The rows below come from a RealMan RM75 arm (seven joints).
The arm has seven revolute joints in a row. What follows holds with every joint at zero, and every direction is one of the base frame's.
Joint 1 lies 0.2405 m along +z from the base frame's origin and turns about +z.
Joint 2 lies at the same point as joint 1 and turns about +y.
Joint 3 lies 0.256 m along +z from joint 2 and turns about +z.
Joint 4 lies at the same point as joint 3 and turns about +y.
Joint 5 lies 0.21 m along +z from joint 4 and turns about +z.
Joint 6 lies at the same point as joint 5 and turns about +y.
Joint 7 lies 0.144 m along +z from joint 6 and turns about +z.
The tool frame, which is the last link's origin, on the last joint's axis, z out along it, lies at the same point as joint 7; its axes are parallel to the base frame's.
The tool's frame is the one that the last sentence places.
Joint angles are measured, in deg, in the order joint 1, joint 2, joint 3, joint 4, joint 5, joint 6, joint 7. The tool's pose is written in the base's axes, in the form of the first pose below.
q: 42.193 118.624 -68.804 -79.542 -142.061 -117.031 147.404
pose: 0.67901 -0.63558 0.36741 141.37; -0.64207 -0.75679 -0.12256 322.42; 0.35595 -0.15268 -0.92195 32.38; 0 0 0 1
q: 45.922 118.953 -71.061 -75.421 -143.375 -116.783 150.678
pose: 0.63944 -0.64995 0.41071 131.26; -0.64869 -0.74282 -0.16556 326.98; 0.41269 -0.16056 -0.89661 19.59; 0 0 0 1
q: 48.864 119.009 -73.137 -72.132 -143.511 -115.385 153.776
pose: 0.61303 -0.65821 0.43698 121.71; -0.65709 -0.73187 -0.18058 332.06; 0.43867 -0.17643 -0.88116 8.93; 0 0 0 1
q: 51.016 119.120 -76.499 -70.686 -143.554 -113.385 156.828
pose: 0.60261 -0.64276 0.47299 111.35; -0.65360 -0.73759 -0.16962 335.32; 0.45790 -0.20694 -0.86459 -1.96; 0 0 0 1
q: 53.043 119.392 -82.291 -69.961 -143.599 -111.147 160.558
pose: 0.59421 -0.60325 0.53198 99.98; -0.63380 -0.75840 -0.15206 334.36; 0.49518 -0.24681 -0.83299 -17.35; 0 0 0 1
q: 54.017 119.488 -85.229 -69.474 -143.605 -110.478 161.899
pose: 0.58901 -0.57877 0.56400 95.94; -0.61697 -0.77281 -0.14871 332.43; 0.52193 -0.26038 -0.81227 -24.49; 0 0 0 1
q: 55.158 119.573 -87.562 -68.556 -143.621 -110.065 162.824
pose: 0.58146 -0.55759 0.59245 92.73; -0.60086 -0.78528 -0.14936 330.97; 0.54852 -0.26913 -0.79164 -30.50; 0 0 0 1
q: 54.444 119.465 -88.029 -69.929 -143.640 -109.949 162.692
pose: 0.59238 -0.54660 0.59187 92.89; -0.59485 -0.79220 -0.13625 330.10; 0.54335 -0.27136 -0.79444 -29.37; 0 0 0 1
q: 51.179 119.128 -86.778 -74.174 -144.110 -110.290 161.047
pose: 0.62017 -0.54066 0.56840 99.70; -0.59666 -0.79551 -0.10569 328.75; 0.50931 -0.27360 -0.81594 -19.56; 0 0 0 1
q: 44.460 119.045 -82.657 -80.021 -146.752 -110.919 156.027
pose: 0.64268 -0.54707 0.53635 125.17; -0.61821 -0.78381 -0.05870 325.98; 0.45252 -0.29385 -0.84195 0.41; 0 0 0 1
